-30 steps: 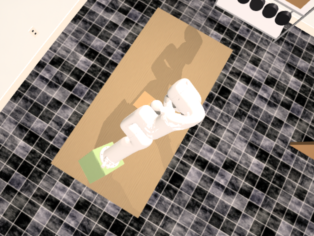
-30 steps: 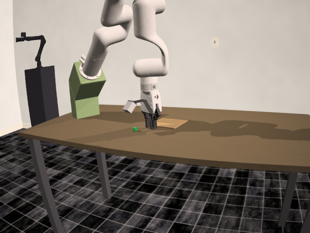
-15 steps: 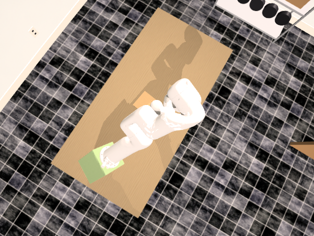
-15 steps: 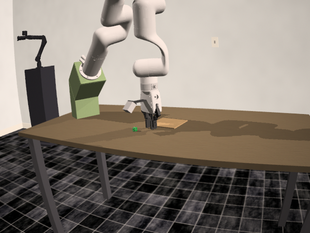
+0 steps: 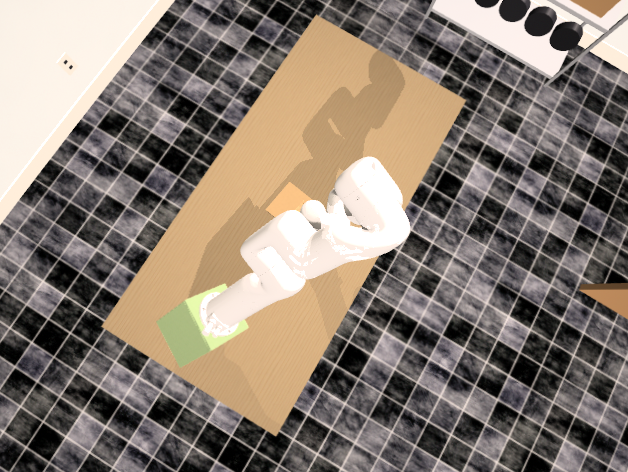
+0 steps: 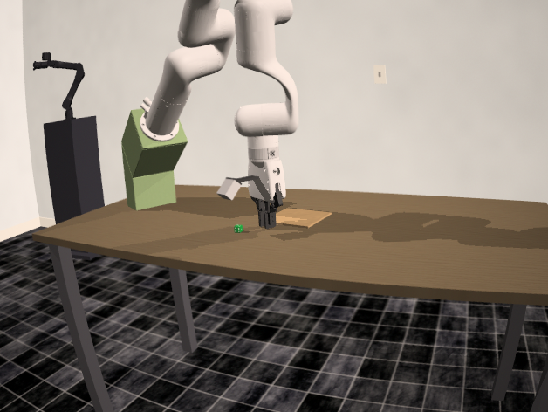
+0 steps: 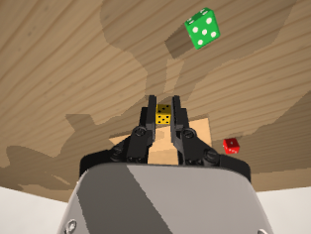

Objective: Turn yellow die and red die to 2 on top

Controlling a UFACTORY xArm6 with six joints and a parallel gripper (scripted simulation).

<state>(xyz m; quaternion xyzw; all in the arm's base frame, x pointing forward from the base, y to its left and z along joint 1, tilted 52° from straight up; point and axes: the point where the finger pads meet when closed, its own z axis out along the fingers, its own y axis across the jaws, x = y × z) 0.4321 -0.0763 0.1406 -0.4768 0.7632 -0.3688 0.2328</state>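
Right now the yellow die is 10 mm to the left of my hand and 10 mm below it. Round my hand: red die (110 mm to the left, 40 mm behind, 10 mm below); then green die (60 mm behind, 40 mm to the right, 10 mm below); then tan mat (90 mm to the left, 60 mm ahead, 20 mm below).
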